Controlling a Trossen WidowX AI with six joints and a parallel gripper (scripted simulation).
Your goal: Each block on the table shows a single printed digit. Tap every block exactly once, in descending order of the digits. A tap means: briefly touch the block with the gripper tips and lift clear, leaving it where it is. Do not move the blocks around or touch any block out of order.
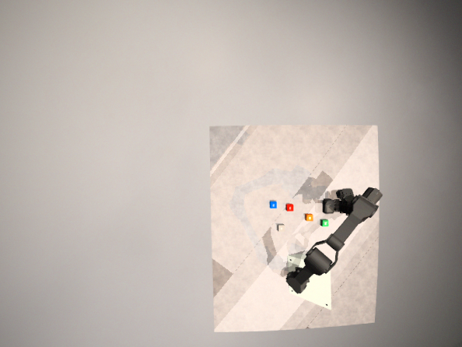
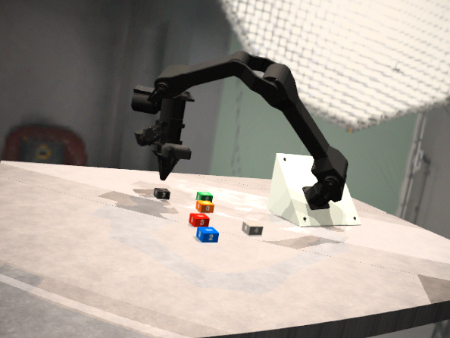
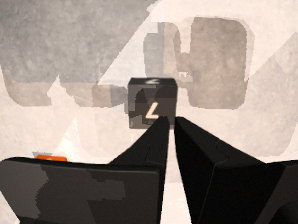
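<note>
Now: gripper tip 3 cm above the black block and 1 cm to the right of it. Also, from my gripper tip: green block: 11 cm behind, 4 cm to the left, 3 cm below; orange block: 12 cm to the left, 6 cm behind, 3 cm below; red block 3: 21 cm to the left, 3 cm below.
</note>
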